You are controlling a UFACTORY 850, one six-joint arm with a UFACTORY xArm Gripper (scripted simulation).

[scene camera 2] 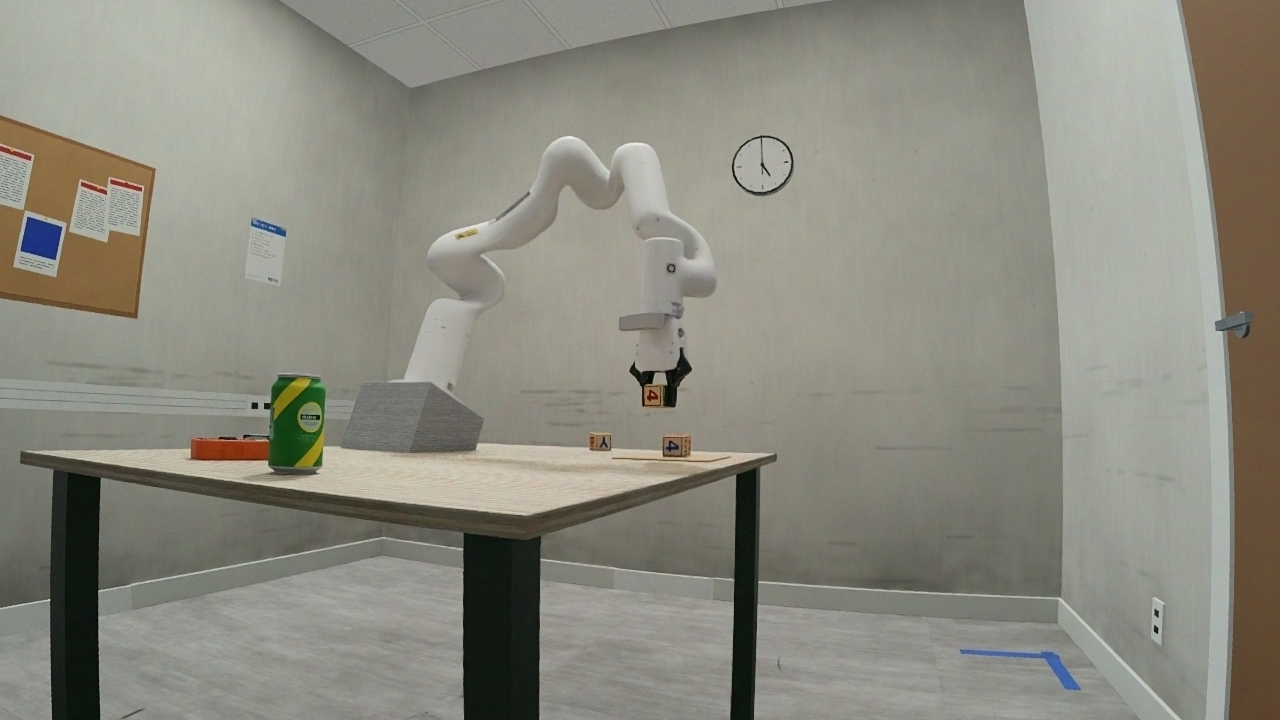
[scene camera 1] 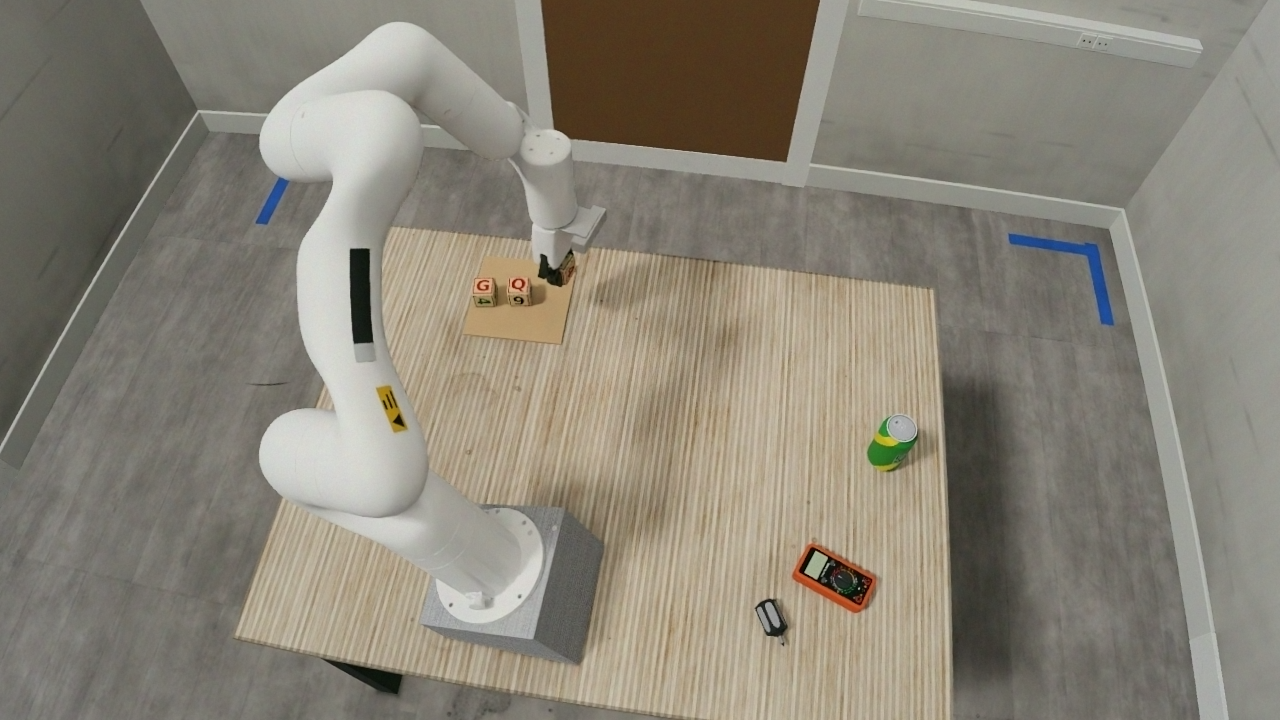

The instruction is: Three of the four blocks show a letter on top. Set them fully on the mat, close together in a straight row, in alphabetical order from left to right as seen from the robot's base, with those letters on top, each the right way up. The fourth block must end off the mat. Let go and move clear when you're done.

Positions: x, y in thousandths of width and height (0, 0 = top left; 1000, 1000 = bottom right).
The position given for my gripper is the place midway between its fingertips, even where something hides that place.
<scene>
my gripper: scene camera 2 514, 566; scene camera 1 439, 381
soda can: scene camera 2 232, 602; scene camera 1 700, 606
</scene>
